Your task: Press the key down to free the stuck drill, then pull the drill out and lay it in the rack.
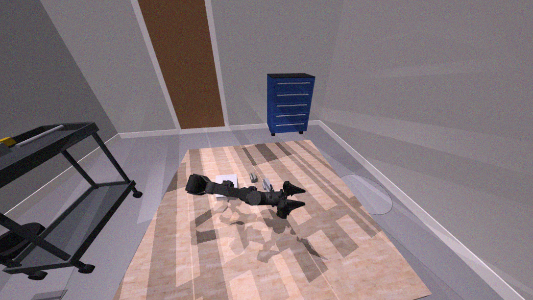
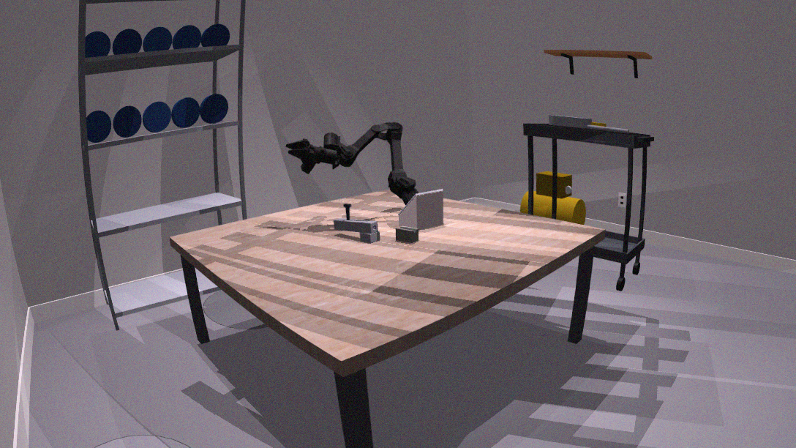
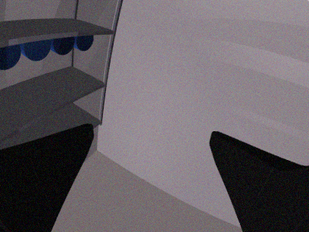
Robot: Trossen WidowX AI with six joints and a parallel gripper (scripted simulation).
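Now: the black key 90 mm behind my gripper tip, 270 mm to the left of it and 240 mm below it. The rest, counted from my gripper tip: long grey fixture: 100 mm behind, 300 mm to the left, 290 mm below; then drill: 100 mm behind, 320 mm to the left, 280 mm below; then grey rack: 200 mm behind, 460 mm to the left, 300 mm below.
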